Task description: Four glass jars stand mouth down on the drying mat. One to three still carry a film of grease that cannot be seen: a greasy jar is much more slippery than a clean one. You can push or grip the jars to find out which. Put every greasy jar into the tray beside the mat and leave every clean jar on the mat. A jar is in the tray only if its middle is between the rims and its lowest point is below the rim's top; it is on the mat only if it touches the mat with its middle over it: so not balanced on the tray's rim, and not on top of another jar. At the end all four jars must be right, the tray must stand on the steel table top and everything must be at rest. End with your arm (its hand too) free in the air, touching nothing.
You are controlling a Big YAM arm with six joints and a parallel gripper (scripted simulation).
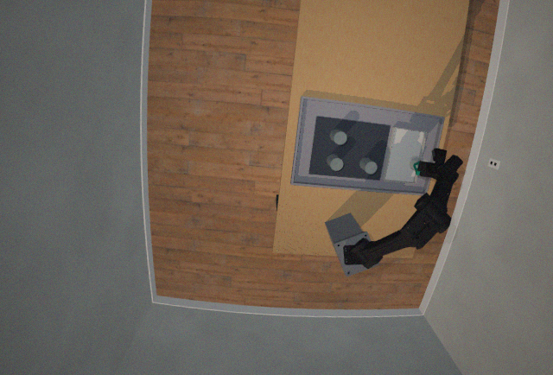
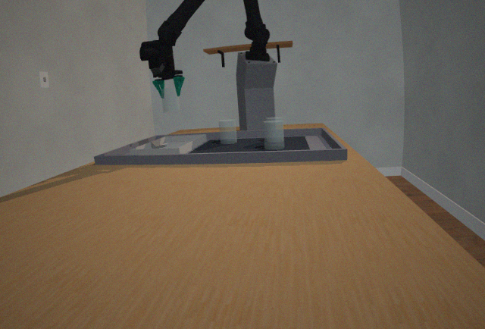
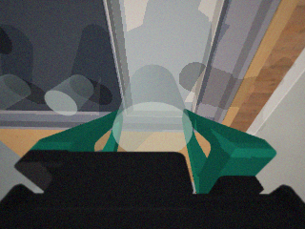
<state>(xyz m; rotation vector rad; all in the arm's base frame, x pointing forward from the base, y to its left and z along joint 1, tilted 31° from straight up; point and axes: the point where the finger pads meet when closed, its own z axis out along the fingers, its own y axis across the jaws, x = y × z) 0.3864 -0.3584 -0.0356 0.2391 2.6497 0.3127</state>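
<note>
My gripper is now 10 mm to the left of the pale tray and 200 mm above it. The rest, counted from my hand: dark drying mat: 50 mm ahead, 300 mm to the left, 210 mm below; rimmed steel table top: 50 mm ahead, 190 mm to the left, 210 mm below.
</note>
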